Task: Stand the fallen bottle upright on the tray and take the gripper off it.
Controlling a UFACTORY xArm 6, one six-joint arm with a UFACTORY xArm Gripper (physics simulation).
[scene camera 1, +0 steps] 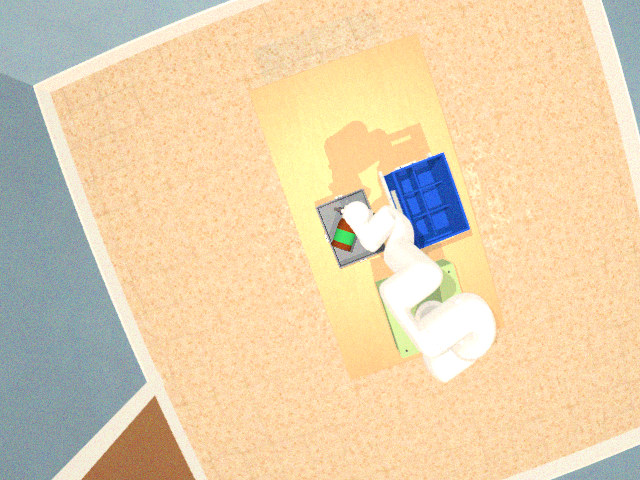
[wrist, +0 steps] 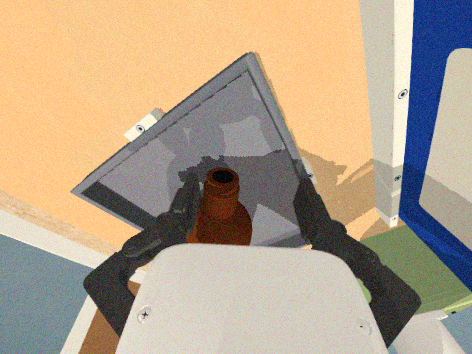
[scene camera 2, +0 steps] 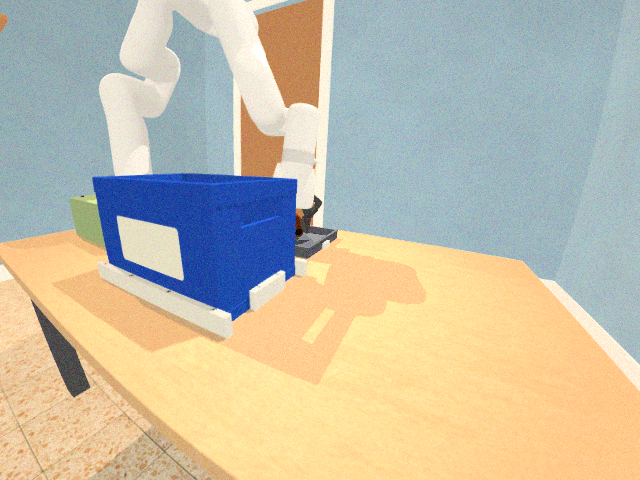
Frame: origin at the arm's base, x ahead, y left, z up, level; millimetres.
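Seen in the pictures: gripper, fingertip midpoint: point(wrist: 247, 188).
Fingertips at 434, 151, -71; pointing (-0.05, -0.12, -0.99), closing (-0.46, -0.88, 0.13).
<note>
Offsets run from my fingertips to a thing's top centre, as dx, dy, dz. "spot": to the spot under its first point.
The brown bottle with a green label @(-41, +56, +43) point(scene camera 1: 344, 236) point(scene camera 2: 298, 225) point(wrist: 221, 207) lies on its side in the grey tray @(-49, +41, -13) point(scene camera 1: 327, 214) point(scene camera 2: 324, 239) point(wrist: 165, 125). In the wrist view its open mouth faces up the picture, and its label and base are hidden behind the gripper's housing. My gripper point(wrist: 247, 188) is open, with its fingers low over the tray and on either side of the bottle's neck and shoulder. The left finger in the wrist view is close beside the neck; a wide gap shows between the bottle and the right finger. Whether the left finger touches cannot be told.
A tall blue crate @(-20, -232, +137) point(scene camera 1: 457, 204) point(scene camera 2: 200, 253) point(wrist: 429, 30) with inner compartments stands beside the tray, edged by white rails point(scene camera 2: 165, 295) point(wrist: 386, 75). A green base block point(scene camera 1: 397, 335) point(scene camera 2: 86, 218) point(wrist: 415, 267) is under the arm. Small white clips @(spot: +84, +46, -28) point(scene camera 2: 326, 244) point(wrist: 142, 127) sit at the tray's sides.
</note>
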